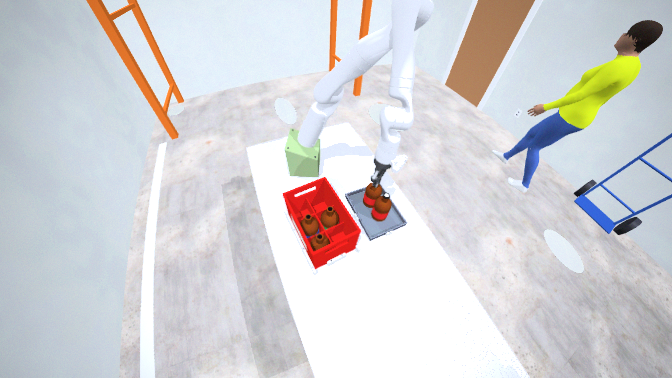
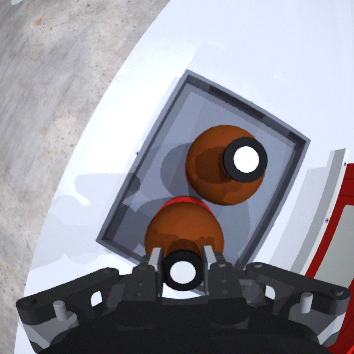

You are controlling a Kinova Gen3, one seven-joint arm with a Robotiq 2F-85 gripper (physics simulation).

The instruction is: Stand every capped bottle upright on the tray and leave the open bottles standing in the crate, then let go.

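Places are measured from the arm's base along level axes (x down, y left, z ahead), in centimetres.
Pixels of known places: gripper, fingertip midpoint: [image 1: 376, 183] [image 2: 182, 259]; arm's base at its link origin: [image 1: 306, 140].
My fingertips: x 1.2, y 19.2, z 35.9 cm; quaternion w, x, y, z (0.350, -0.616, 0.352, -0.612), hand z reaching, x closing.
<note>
Ahead of a thing's pixels: the offset from my fingertips to its middle. "spot": to the spot under its first point. Level surfaces: height alone.
A grey tray @(dx +12.8, dy -0.8, dz +5.2 cm) [image 1: 392, 234] [image 2: 148, 141] lies on the white table. A brown capped bottle @(dx +5.8, dy -0.2, dz +8.0 cm) [image 1: 382, 207] [image 2: 215, 165] with a red label and a white-topped cap stands upright on it. My gripper [image 1: 376, 184] [image 2: 182, 259] is shut on the neck of a second capped bottle @(dx +5.7, dy -0.2, dz +0.0 cm) [image 1: 371, 196] [image 2: 180, 225], which is upright at the tray's end nearer the robot base, close beside the first. Whether its base touches the tray is hard to tell. Three open brown bottles @(dx +5.5, dy -32.5, dz +5.6 cm) [image 1: 309, 226] @(dx +5.5, dy -23.8, dz +5.5 cm) [image 1: 330, 218] @(dx +5.5, dy -31.5, dz +14.5 cm) [image 1: 319, 242] stand in compartments of the red crate @(spot: dx +6.4, dy -24.3, dz +18.9 cm) [image 1: 342, 249] [image 2: 345, 192].
The crate is beside the tray on the white table @(dx +14.0 cm) [image 1: 380, 310]. The green robot base [image 1: 303, 162] is behind the crate. A person [image 1: 595, 95] in a yellow top and a blue hand truck [image 1: 595, 214] are at the right. Orange posts [image 1: 358, 75] are at the back.
</note>
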